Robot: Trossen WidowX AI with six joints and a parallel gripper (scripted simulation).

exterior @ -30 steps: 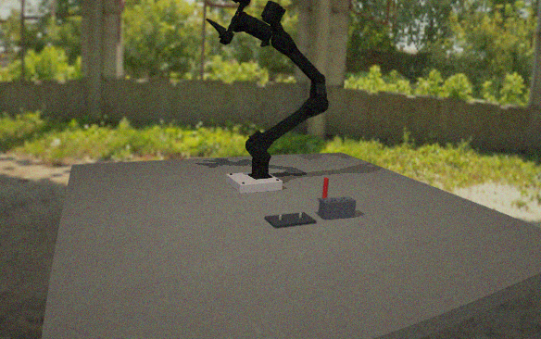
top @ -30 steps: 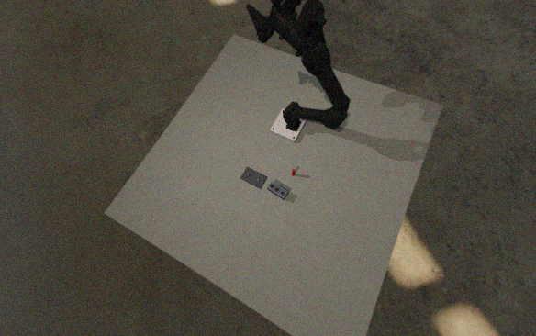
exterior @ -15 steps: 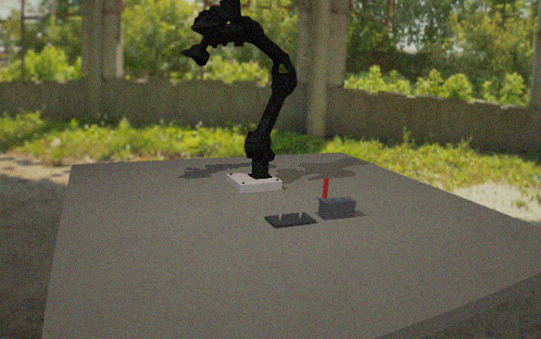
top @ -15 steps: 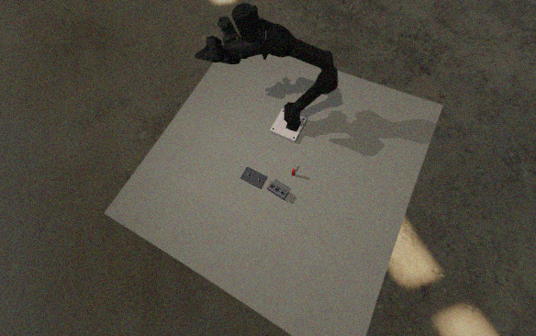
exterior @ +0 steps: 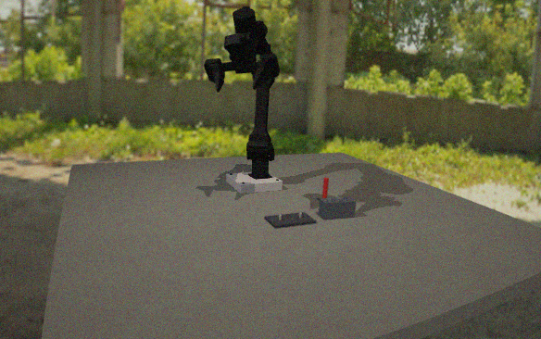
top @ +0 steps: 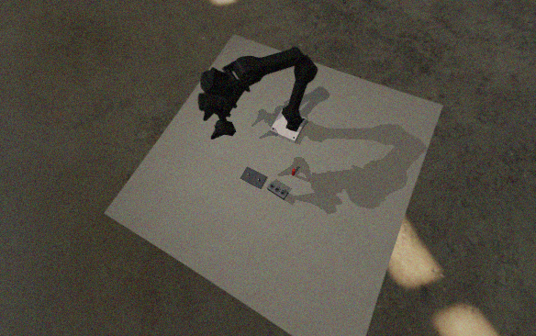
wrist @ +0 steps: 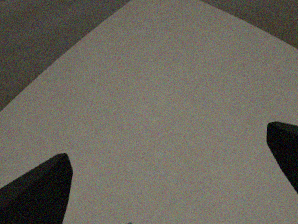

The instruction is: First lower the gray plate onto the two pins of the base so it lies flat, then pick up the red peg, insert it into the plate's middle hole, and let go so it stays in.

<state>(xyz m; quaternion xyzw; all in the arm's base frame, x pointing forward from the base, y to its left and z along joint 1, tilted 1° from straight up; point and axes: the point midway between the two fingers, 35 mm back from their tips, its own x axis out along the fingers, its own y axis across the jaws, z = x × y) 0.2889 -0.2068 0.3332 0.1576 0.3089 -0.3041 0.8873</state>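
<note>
The gray plate is 5 cm ahead of my gripper tip, 30 cm to the left of it and 30 cm below it. Also, from my gripper tip: red peg: 6 cm behind, 33 cm to the left, 30 cm below.
</note>
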